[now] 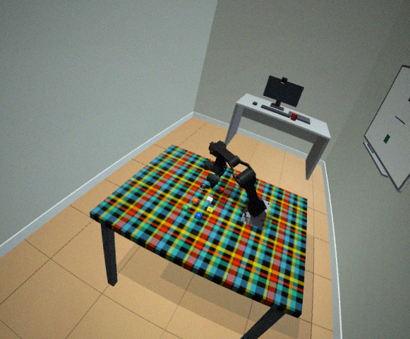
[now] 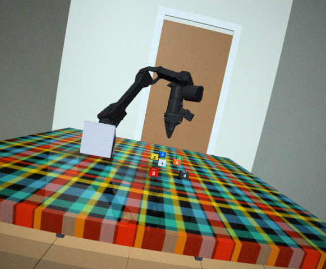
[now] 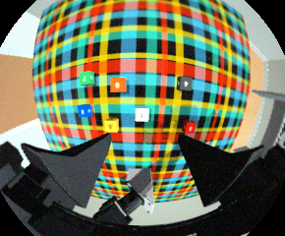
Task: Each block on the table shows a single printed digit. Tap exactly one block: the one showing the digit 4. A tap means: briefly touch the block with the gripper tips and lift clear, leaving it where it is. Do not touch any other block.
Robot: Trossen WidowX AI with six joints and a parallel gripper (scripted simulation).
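Right now my gripper tip is 110 mm above the black block, 100 mm to the left of it and 80 mm short of it. Also, from my gripper tip: orange block 110 mm below, 70 mm ahead, 60 mm to the left; then white block 110 mm below; then yellow block 110 mm below, 80 mm to the left, 40 mm behind.
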